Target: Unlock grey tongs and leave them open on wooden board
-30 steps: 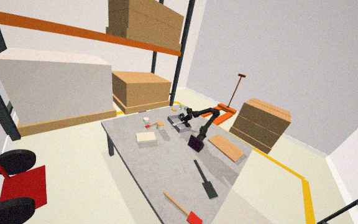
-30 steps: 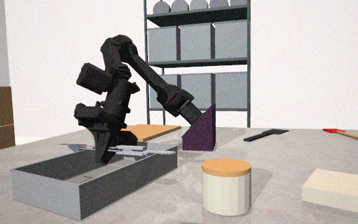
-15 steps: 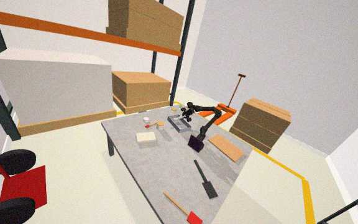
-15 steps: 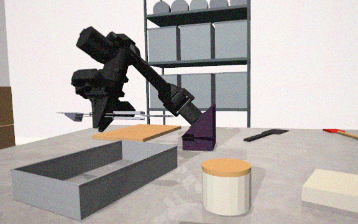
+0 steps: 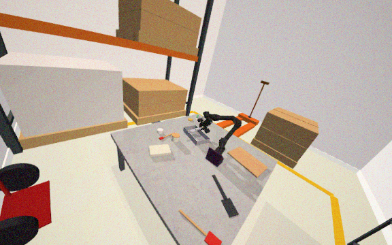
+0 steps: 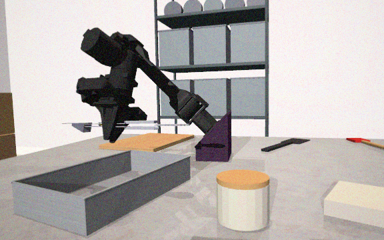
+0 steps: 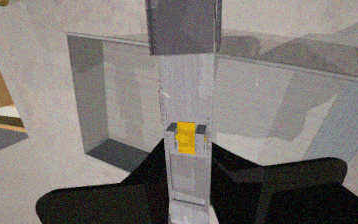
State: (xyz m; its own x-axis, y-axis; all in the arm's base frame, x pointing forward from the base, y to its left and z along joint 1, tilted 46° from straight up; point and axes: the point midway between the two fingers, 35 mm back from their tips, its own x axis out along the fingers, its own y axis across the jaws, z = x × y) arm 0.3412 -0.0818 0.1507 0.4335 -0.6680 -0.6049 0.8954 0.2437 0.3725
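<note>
The yellow lock piece lies 2 cm behind my gripper tip, 2 cm to the right of it and 3 cm above it. Also, from my gripper tip: cream block (5 cm ahead, 51 cm to the left, 9 cm below); then grey roasting tin (2 cm ahead, 2 cm to the left, 7 cm below); then cork-lidded jar (10 cm ahead, 27 cm to the left, 7 cm below).
</note>
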